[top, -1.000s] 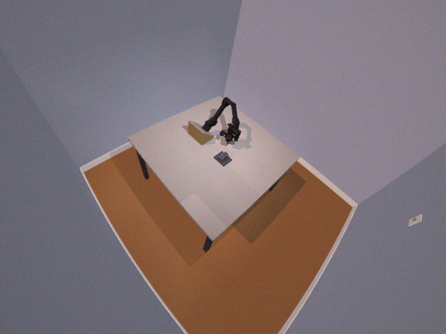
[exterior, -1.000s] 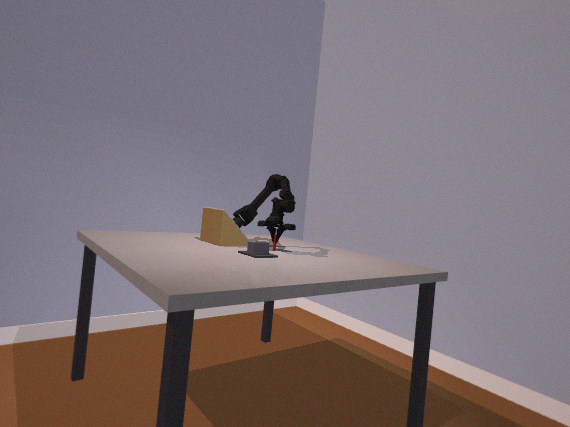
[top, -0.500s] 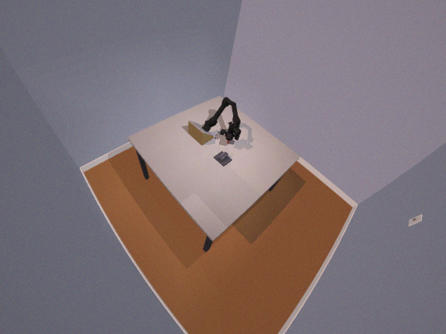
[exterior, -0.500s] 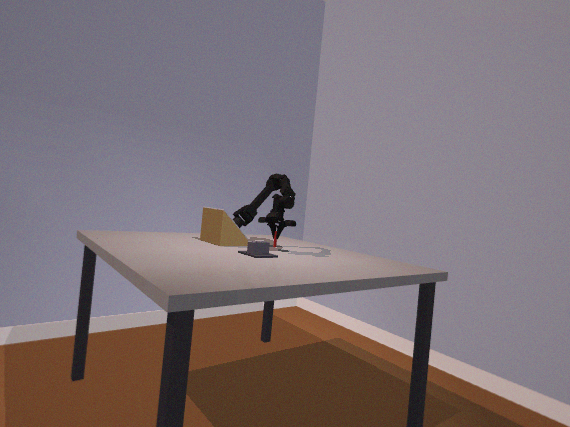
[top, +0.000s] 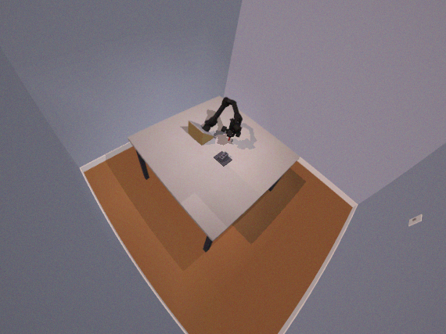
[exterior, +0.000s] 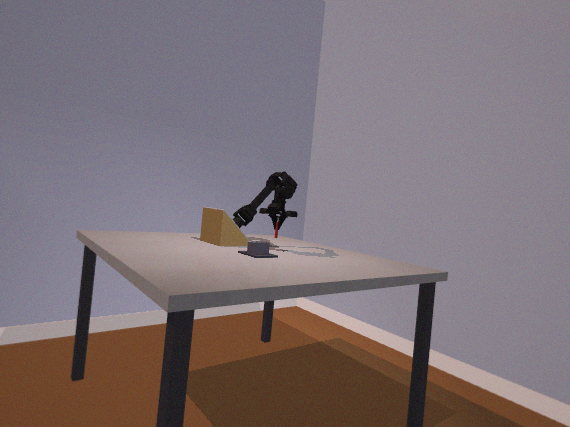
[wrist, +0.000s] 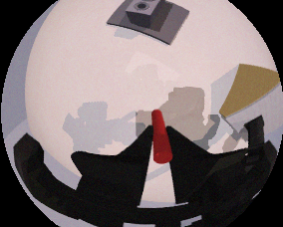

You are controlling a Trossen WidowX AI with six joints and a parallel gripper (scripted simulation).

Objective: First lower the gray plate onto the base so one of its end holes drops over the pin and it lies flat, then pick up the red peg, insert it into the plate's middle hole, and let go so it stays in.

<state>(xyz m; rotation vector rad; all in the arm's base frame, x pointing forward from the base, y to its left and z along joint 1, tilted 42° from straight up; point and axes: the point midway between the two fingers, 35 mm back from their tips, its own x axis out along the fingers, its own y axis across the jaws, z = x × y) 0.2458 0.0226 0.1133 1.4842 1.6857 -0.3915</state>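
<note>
The gray plate lies 90 mm ahead of my gripper tip, 180 mm to the right of it and 60 mm below it. Also, from my gripper tip: dark base (90 mm ahead, 160 mm to the right, 100 mm below); red peg (right at my gripper tip).
</note>
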